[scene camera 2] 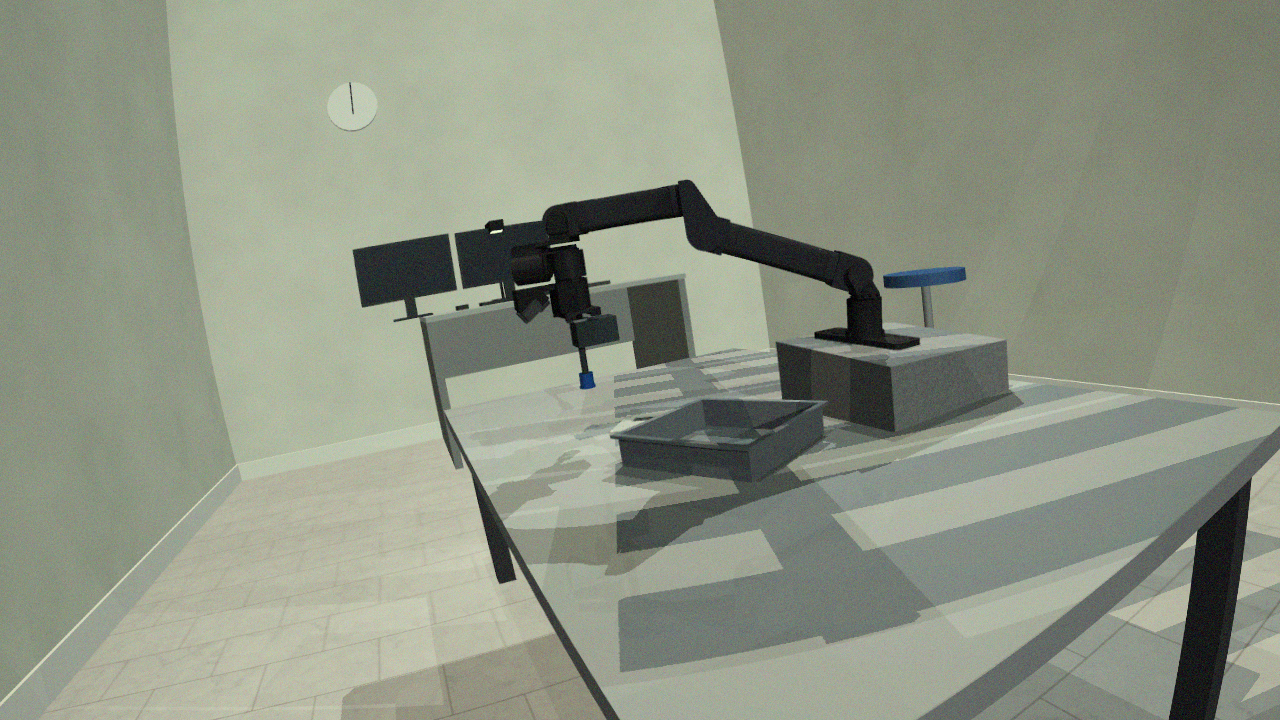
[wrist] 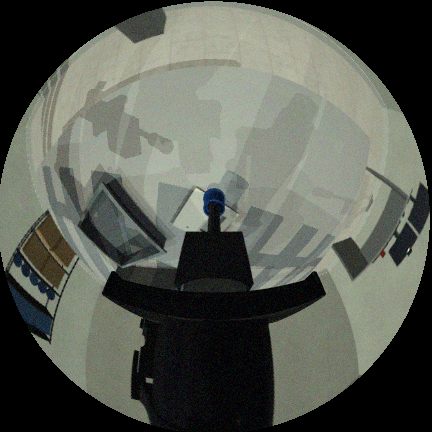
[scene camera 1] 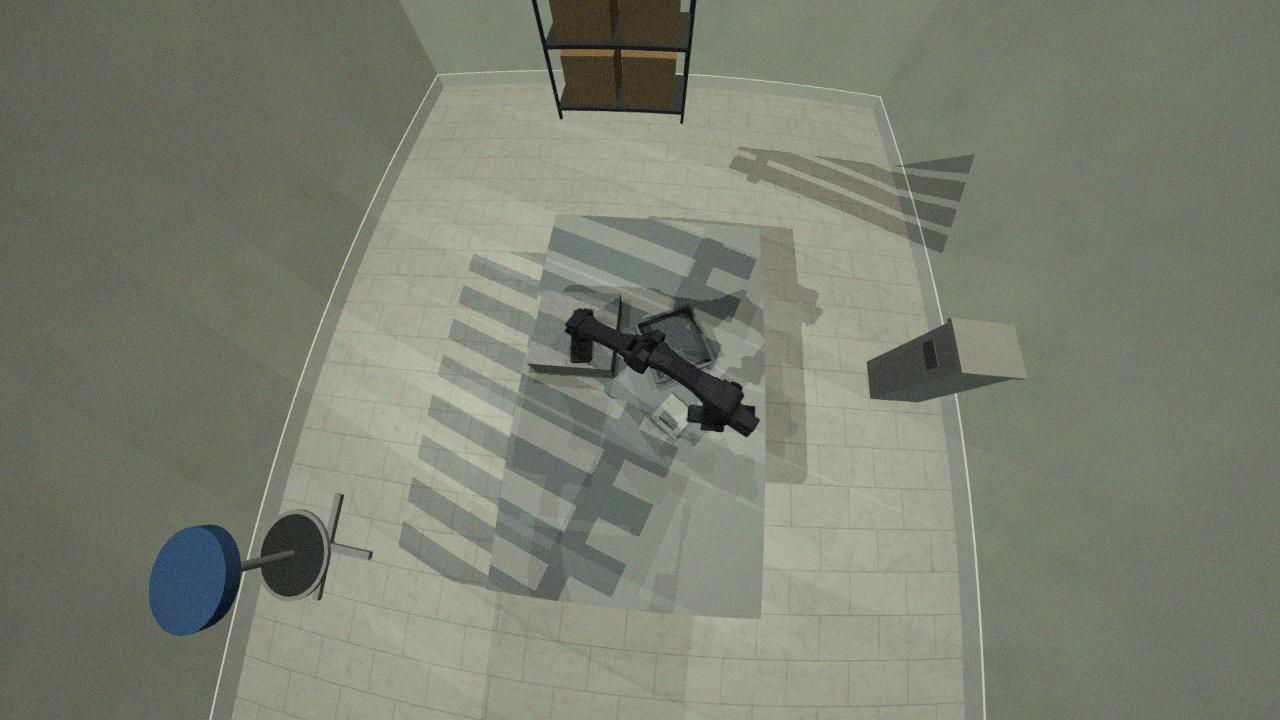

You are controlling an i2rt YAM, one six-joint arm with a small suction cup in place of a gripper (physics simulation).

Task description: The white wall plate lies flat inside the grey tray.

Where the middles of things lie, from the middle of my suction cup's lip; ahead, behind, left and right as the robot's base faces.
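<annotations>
White wall plate [scene camera 1: 676, 409]: 10 cm below my suction cup, 9 cm behind it, 3 cm to the left of it. Grey tray [wrist: 111, 220]: 7 cm below my suction cup, 29 cm to the left of it, 8 cm behind it.
</annotations>
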